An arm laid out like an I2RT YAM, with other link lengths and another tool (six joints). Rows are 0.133 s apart.
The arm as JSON. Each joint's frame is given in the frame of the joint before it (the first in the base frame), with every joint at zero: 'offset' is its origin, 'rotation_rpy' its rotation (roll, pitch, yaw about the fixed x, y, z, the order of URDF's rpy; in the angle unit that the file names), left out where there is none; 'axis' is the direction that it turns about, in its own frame. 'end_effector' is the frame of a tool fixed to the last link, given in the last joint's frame.
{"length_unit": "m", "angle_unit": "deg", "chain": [
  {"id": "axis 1", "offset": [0.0, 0.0, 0.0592], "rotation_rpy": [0.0, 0.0, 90.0], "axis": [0.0, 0.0, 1.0]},
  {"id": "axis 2", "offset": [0.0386, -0.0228, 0.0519], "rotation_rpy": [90.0, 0.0, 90.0], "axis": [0.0, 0.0, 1.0]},
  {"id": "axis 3", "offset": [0.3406, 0.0, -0.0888], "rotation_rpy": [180.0, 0.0, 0.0], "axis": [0.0, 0.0, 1.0]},
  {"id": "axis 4", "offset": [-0.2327, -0.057, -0.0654], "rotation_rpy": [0.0, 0.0, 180.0], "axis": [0.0, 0.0, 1.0]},
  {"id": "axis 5", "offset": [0.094, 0.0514, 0.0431], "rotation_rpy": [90.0, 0.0, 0.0], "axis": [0.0, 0.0, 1.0]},
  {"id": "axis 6", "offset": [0.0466, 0.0, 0.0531], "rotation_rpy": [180.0, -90.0, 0.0], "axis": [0.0, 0.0, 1.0]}
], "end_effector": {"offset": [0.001, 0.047, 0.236], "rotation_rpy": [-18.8, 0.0, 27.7]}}
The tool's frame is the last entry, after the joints.
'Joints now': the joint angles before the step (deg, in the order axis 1, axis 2, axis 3, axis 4, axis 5, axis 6). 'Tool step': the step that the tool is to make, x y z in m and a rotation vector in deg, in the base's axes. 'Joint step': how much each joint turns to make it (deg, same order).
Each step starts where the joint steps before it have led.
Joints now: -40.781 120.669 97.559 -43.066 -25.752 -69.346
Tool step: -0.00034 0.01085 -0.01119 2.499 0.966 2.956
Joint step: -0.001 3.071 2.975 -3.418 -2.280 -2.541
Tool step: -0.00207 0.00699 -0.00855 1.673 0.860 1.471
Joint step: 0.001 1.851 1.419 -1.945 -1.148 -1.319
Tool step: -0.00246 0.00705 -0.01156 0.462 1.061 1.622
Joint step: 0.523 1.229 0.000 -0.520 0.001 -1.317
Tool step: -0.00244 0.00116 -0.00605 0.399 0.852 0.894
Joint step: 0.005 1.237 1.226 -1.413 0.000 -1.057
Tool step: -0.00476 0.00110 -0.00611 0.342 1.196 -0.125
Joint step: -0.001 0.526 0.003 -0.613 0.527 -0.006
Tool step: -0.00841 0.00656 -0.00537 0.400 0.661 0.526
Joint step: 0.000 -0.608 -2.274 0.608 0.000 -0.615
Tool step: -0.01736 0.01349 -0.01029 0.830 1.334 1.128
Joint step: 0.000 -1.143 -4.386 1.060 0.000 -1.311
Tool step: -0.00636 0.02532 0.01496 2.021 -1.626 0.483
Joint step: 0.528 -3.853 -5.095 1.486 -2.542 0.596
